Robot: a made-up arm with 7 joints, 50 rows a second.
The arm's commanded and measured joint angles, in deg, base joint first. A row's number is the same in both.
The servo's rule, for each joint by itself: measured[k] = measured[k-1] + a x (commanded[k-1-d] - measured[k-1]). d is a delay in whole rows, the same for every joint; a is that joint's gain. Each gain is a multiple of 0.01, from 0.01 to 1. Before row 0 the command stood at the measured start. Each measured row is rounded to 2 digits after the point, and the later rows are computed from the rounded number. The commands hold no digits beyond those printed.
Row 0, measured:
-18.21 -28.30 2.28 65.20 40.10 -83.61 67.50
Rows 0 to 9, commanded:
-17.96 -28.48 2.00 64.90 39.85 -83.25 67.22
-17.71 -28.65 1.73 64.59 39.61 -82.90 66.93
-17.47 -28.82 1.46 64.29 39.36 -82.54 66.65
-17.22 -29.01 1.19 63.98 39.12 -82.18 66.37
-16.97 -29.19 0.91 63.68 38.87 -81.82 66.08
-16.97 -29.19 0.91 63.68 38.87 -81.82 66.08
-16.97 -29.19 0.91 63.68 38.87 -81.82 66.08
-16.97 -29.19 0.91 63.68 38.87 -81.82 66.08
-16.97 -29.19 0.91 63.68 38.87 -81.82 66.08
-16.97 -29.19 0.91 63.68 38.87 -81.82 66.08
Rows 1 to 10, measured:
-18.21 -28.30 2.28 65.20 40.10 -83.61 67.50
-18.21 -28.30 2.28 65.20 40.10 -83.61 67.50
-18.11 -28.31 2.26 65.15 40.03 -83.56 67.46
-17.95 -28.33 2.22 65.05 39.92 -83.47 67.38
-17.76 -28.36 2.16 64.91 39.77 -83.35 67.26
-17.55 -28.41 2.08 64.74 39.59 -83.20 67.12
-17.32 -28.46 1.99 64.55 39.40 -83.02 66.95
-17.18 -28.51 1.90 64.39 39.26 -82.86 66.81
-17.10 -28.56 1.82 64.26 39.15 -82.72 66.69
-17.05 -28.60 1.75 64.16 39.07 -82.60 66.59
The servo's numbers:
d 2
a 0.39 0.07 0.08 0.18 0.27 0.13 0.16

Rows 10 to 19, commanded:
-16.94 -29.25 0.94 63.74 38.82 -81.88 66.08
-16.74 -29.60 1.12 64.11 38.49 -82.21 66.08
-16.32 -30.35 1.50 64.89 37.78 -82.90 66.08
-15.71 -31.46 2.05 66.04 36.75 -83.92 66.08
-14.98 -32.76 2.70 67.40 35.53 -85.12 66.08
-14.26 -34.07 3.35 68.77 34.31 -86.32 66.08
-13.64 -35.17 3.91 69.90 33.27 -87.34 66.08
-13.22 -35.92 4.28 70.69 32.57 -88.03 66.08
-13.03 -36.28 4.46 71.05 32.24 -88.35 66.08
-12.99 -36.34 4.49 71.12 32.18 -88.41 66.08
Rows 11 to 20, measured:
-17.02 -28.64 1.68 64.07 39.02 -82.50 66.51
-17.00 -28.68 1.62 64.00 38.98 -82.41 66.44
-16.98 -28.72 1.57 63.95 38.94 -82.34 66.38
-16.89 -28.78 1.53 63.98 38.82 -82.32 66.33
-16.67 -28.89 1.53 64.14 38.54 -82.40 66.29
-16.30 -29.07 1.57 64.48 38.06 -82.60 66.26
-15.79 -29.33 1.66 65.01 37.38 -82.93 66.23
-15.19 -29.66 1.80 65.69 36.55 -83.37 66.21
-14.59 -30.05 1.97 66.45 35.66 -83.89 66.19
-14.06 -30.46 2.15 67.21 34.83 -84.43 66.17

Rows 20 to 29, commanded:
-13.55 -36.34 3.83 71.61 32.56 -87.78 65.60
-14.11 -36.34 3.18 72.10 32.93 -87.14 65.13
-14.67 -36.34 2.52 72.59 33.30 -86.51 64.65
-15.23 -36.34 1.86 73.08 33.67 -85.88 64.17
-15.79 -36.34 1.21 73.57 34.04 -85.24 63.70
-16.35 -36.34 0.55 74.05 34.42 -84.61 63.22
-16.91 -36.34 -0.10 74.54 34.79 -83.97 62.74
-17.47 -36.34 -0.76 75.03 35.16 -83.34 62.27
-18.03 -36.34 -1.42 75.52 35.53 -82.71 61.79
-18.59 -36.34 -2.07 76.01 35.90 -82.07 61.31
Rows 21 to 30, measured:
-13.66 -30.87 2.33 67.90 34.13 -84.94 66.16
-13.40 -31.25 2.50 68.48 33.60 -85.39 66.15
-13.46 -31.61 2.61 69.04 33.32 -85.70 66.06
-13.71 -31.94 2.66 69.59 33.21 -85.89 65.91
-14.08 -32.25 2.65 70.13 33.23 -85.97 65.71
-14.53 -32.54 2.59 70.66 33.35 -85.96 65.46
-15.02 -32.81 2.48 71.18 33.54 -85.87 65.18
-15.54 -33.06 2.33 71.70 33.78 -85.71 64.87
-16.07 -33.29 2.14 72.21 34.05 -85.48 64.53
-16.62 -33.50 1.91 72.72 34.35 -85.20 64.17

